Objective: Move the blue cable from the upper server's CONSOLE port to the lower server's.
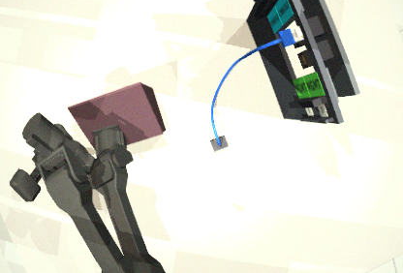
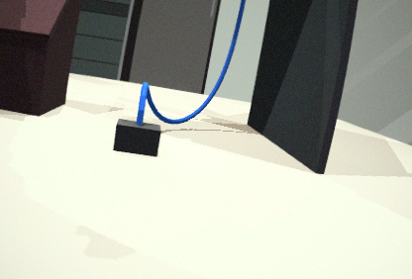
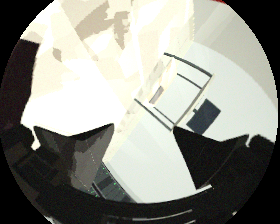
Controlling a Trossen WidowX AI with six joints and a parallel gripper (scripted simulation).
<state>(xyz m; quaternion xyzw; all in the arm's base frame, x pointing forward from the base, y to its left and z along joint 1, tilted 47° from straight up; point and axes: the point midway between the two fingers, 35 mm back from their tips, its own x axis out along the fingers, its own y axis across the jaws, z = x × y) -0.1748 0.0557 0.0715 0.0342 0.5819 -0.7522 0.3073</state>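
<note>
Now: the blue plug 62 cm ahead of my gripper tip, 17 cm above it and 10 cm to the left of it. Also, from my gripper tip: black block: 44 cm ahead, 20 cm below, 8 cm to the right.
</note>
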